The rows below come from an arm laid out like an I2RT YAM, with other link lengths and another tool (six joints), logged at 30 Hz.
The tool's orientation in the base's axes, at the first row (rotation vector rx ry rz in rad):
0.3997 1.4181 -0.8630
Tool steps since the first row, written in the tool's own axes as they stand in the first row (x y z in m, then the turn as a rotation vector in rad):
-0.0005 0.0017 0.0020 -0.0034 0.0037 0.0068
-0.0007 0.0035 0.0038 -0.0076 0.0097 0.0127
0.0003 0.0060 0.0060 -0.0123 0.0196 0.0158
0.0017 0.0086 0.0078 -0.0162 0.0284 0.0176
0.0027 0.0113 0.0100 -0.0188 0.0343 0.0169
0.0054 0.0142 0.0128 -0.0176 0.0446 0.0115
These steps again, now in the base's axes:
0.0026 -0.0002 0.0004 0.0076 -0.0015 0.0034
0.0052 -0.0002 0.0004 0.0163 -0.0006 0.0069
0.0084 -0.0005 -0.0008 0.0259 0.0049 0.0094
0.0114 -0.0004 -0.0025 0.0338 0.0104 0.0113
0.0148 -0.0005 -0.0038 0.0378 0.0155 0.0122
0.0187 -0.0014 -0.0067 0.0414 0.0257 0.0077

